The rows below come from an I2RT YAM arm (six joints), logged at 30 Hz.
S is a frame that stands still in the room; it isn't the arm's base.
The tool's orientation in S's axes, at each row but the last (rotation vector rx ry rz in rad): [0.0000, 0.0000, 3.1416]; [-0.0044, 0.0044, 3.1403]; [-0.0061, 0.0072, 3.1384]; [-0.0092, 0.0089, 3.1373]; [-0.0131, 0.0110, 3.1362]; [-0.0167, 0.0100, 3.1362]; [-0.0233, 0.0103, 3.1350]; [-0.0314, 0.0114, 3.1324]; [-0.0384, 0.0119, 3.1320]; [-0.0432, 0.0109, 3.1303]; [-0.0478, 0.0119, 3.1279]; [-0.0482, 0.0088, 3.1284]
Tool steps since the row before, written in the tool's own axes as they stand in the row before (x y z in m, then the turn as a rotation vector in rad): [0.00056, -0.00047, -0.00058, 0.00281, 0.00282, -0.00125]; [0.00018, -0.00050, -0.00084, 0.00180, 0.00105, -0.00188]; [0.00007, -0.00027, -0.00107, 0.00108, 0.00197, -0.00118]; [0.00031, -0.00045, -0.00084, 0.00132, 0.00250, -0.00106]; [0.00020, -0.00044, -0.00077, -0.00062, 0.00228, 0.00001]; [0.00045, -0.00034, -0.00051, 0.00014, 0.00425, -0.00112]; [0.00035, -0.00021, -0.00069, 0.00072, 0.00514, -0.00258]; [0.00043, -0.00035, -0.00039, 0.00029, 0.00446, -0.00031]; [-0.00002, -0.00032, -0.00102, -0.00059, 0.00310, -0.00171]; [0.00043, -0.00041, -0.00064, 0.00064, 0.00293, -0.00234]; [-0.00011, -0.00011, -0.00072, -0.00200, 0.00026, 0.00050]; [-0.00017, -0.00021, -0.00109, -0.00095, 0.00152, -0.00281]
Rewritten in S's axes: [-0.00056, 0.00047, -0.00058, -0.00281, -0.00282, -0.00125]; [-0.00018, 0.00050, -0.00084, -0.00180, -0.00105, -0.00188]; [-0.00006, 0.00027, -0.00107, -0.00108, -0.00197, -0.00118]; [-0.00030, 0.00045, -0.00084, -0.00132, -0.00250, -0.00105]; [-0.00019, 0.00044, -0.00077, 0.00061, -0.00228, 0.00003]; [-0.00044, 0.00034, -0.00052, -0.00015, -0.00426, -0.00109]; [-0.00034, 0.00021, -0.00070, -0.00072, -0.00515, -0.00256]; [-0.00042, 0.00035, -0.00040, -0.00032, -0.00446, -0.00028]; [0.00005, 0.00031, -0.00102, 0.00060, -0.00312, -0.00167]; [-0.00041, 0.00041, -0.00065, -0.00061, -0.00294, -0.00234]; [0.00013, 0.00010, -0.00072, 0.00198, -0.00028, 0.00056]; [0.00021, 0.00020, -0.00109, 0.00102, -0.00155, -0.00277]
